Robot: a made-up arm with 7 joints. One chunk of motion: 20 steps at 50 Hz.
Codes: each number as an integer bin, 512 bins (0 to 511) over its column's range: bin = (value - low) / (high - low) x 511, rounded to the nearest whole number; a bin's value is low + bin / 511 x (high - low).
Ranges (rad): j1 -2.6..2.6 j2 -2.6..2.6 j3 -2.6..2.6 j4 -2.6..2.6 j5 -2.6..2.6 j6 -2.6..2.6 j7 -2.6..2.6
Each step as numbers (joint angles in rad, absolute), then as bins.
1 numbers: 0.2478 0.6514 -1.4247 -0.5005 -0.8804 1.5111 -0.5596
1 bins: 280 320 115 206 169 404 201
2 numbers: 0.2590 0.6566 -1.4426 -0.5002 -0.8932 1.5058 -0.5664
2 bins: 281 320 114 206 168 403 200
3 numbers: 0.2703 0.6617 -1.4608 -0.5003 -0.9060 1.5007 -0.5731
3 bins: 282 321 112 206 166 403 199
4 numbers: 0.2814 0.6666 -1.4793 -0.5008 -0.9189 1.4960 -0.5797
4 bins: 283 321 110 206 165 403 199
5 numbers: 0.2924 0.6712 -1.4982 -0.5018 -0.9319 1.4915 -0.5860
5 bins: 284 321 108 206 164 402 198
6 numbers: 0.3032 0.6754 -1.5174 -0.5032 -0.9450 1.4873 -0.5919
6 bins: 285 322 106 206 163 402 197
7 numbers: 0.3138 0.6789 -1.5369 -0.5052 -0.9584 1.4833 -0.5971
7 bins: 286 322 104 206 161 401 197
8 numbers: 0.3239 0.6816 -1.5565 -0.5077 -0.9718 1.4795 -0.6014
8 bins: 287 322 103 206 160 401 196
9 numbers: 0.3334 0.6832 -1.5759 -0.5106 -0.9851 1.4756 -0.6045
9 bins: 288 323 101 205 159 401 196
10 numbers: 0.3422 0.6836 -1.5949 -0.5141 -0.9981 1.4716 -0.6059
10 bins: 289 323 99 205 157 400 196
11 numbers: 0.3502 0.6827 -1.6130 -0.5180 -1.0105 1.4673 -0.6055
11 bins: 290 323 97 205 156 400 196
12 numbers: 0.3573 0.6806 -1.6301 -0.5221 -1.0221 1.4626 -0.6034
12 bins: 291 322 95 204 155 399 196
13 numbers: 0.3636 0.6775 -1.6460 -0.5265 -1.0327 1.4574 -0.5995
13 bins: 291 322 94 204 154 399 197
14 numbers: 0.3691 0.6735 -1.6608 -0.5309 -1.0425 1.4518 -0.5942
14 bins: 292 322 92 203 153 398 197
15 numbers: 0.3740 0.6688 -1.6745 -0.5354 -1.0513 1.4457 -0.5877
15 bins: 292 321 91 203 152 398 198
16 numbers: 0.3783 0.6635 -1.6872 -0.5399 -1.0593 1.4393 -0.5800
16 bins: 293 321 90 202 151 397 199
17 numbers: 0.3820 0.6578 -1.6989 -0.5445 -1.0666 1.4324 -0.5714
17 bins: 293 320 89 202 151 396 199
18 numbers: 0.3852 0.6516 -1.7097 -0.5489 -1.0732 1.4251 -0.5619
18 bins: 293 320 87 202 150 396 200
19 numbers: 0.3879 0.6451 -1.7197 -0.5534 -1.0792 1.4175 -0.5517
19 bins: 294 319 87 201 149 395 201
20 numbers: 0.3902 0.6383 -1.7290 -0.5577 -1.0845 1.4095 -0.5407
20 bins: 294 318 86 201 149 394 202
